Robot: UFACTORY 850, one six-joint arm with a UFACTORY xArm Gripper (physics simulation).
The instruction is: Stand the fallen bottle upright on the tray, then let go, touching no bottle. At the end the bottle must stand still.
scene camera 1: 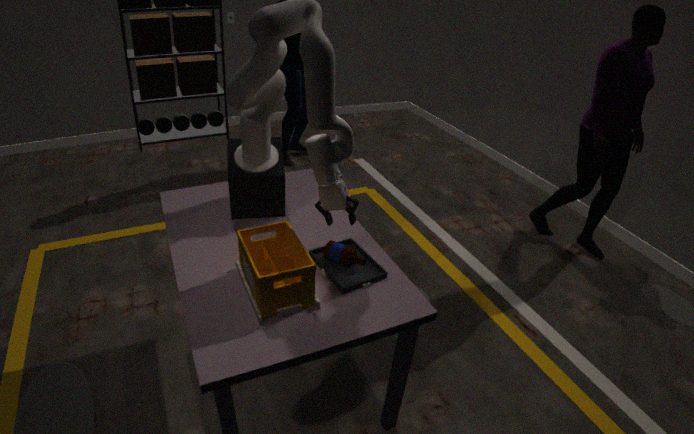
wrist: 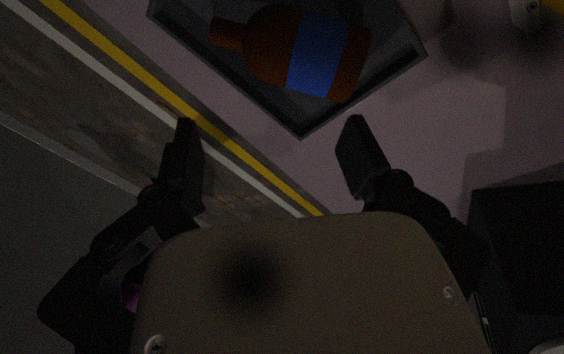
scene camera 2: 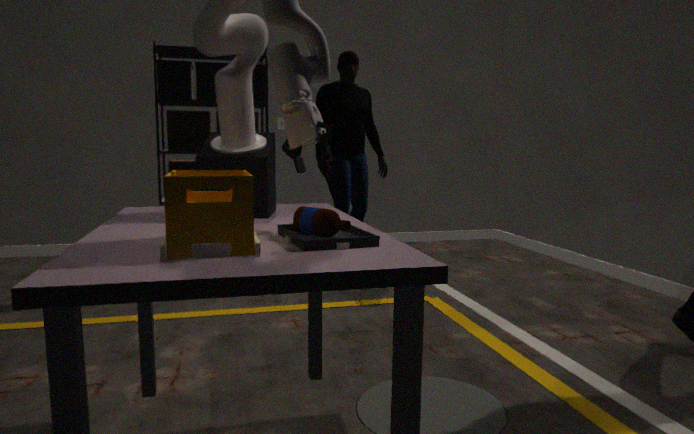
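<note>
The brown bottle with a blue label (scene camera 1: 336, 251) (scene camera 2: 307, 221) (wrist: 317, 55) lies on its side on the dark tray (scene camera 1: 376, 278) (scene camera 2: 365, 242) (wrist: 300, 132). Its neck points right in both scene views and left in the wrist view. My gripper (scene camera 1: 340, 220) (scene camera 2: 313, 166) (wrist: 273, 134) is open and empty, its fingers wide apart. It hangs tilted above and behind the tray, towards the arm's base, clear of the bottle. In the wrist view the bottle lies beyond the fingertips, and part of the tray is cut off at the top.
A yellow crate (scene camera 1: 286, 299) (scene camera 2: 209, 222) stands on the table left of the tray, close to it. The arm's black pedestal (scene camera 1: 255, 197) stands at the back. One person (scene camera 1: 616, 87) is on the floor to the right; another (scene camera 2: 348, 117) stands behind the arm.
</note>
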